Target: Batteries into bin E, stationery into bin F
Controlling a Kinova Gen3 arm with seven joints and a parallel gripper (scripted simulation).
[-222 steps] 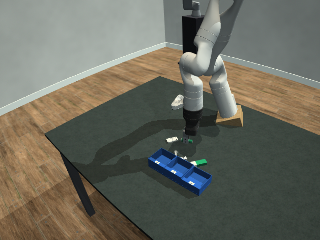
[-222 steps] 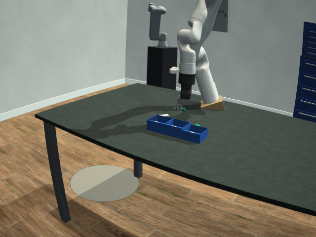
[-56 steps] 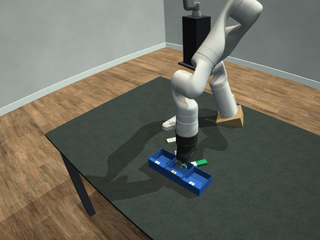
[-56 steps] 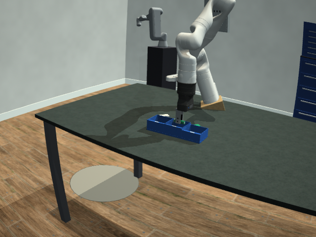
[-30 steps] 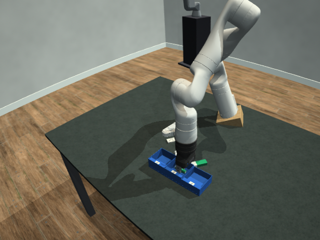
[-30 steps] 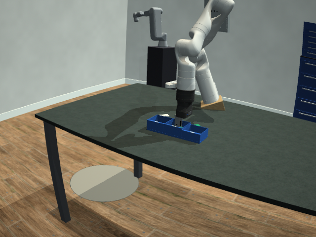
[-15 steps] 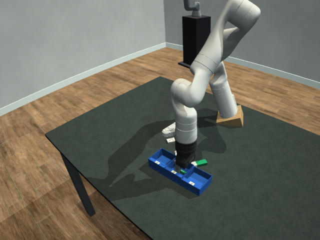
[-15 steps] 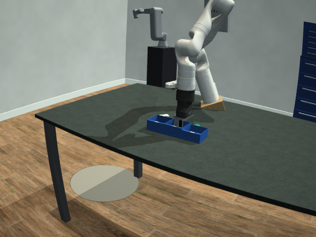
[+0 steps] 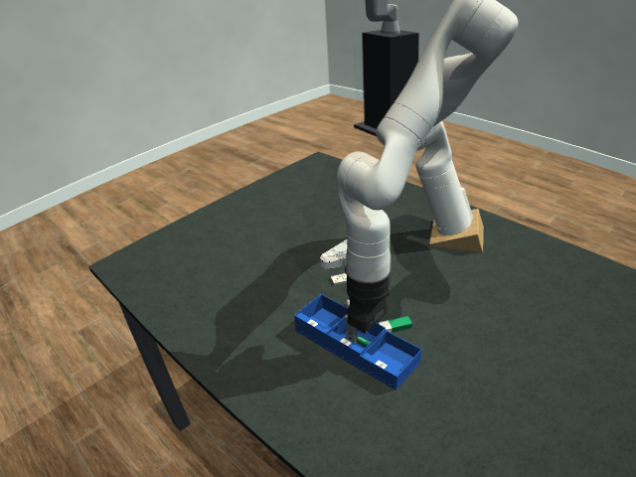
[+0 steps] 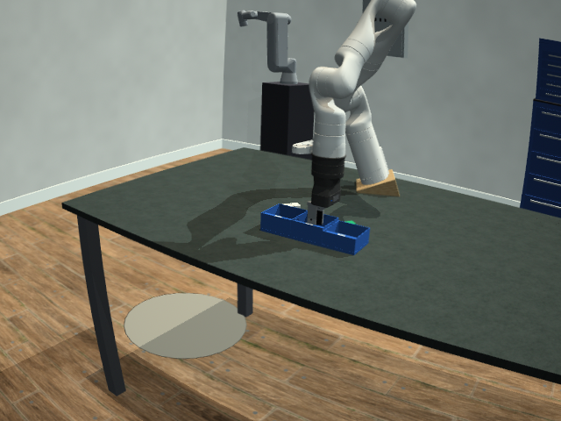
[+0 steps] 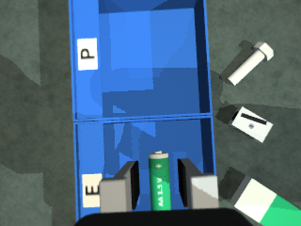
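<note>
My hand is 10 mm short of the blue three-bin tray, 10 mm to the right of it and 20 mm above it. The rest, counted from my hand: eraser (80 mm behind, 10 mm to the left, 40 mm below); then pencil sharpener (60 mm behind, 50 mm to the right, 30 mm below); then green battery (10 mm to the left, 30 mm below).
</note>
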